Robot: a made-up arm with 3 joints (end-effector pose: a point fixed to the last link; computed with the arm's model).
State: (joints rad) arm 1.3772 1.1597 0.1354
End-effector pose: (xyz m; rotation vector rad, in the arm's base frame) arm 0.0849 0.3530 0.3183 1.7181 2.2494 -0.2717
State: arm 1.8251 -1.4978 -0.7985
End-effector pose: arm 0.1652 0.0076 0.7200 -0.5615 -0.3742 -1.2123
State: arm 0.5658 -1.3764 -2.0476
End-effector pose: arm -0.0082 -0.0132 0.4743 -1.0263 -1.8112 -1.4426
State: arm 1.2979 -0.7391 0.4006
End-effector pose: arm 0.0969 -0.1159 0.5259 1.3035 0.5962 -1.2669
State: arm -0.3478 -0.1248 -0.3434
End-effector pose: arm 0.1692 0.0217 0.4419 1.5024 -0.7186 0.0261
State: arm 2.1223 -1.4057 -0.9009
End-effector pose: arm 0.2349 0.0026 0.6755 -0.7465 -0.0972 -1.0723
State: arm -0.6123 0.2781 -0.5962
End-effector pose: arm 0.2091 0.1243 0.4626 1.3648 -0.8438 0.3666
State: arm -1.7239 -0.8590 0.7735
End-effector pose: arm 0.1878 -0.1454 0.3430 1.4297 -1.2228 1.5863
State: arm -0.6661 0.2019 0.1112
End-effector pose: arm 0.2439 0.0746 0.4980 1.4169 -0.2284 0.6655
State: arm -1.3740 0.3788 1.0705
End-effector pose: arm 0.2418 0.1550 0.6338 0.6884 0.3630 1.2776
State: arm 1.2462 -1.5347 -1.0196
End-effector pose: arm 0.0122 0.0171 0.6757 -0.4446 -0.9934 -1.3187
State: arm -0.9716 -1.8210 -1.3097
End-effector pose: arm 0.0315 0.0449 0.1737 -0.7647 1.9225 1.6129
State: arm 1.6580 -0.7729 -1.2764
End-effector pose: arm 0.1209 0.0185 0.5336 -0.3209 -0.2205 -1.0917
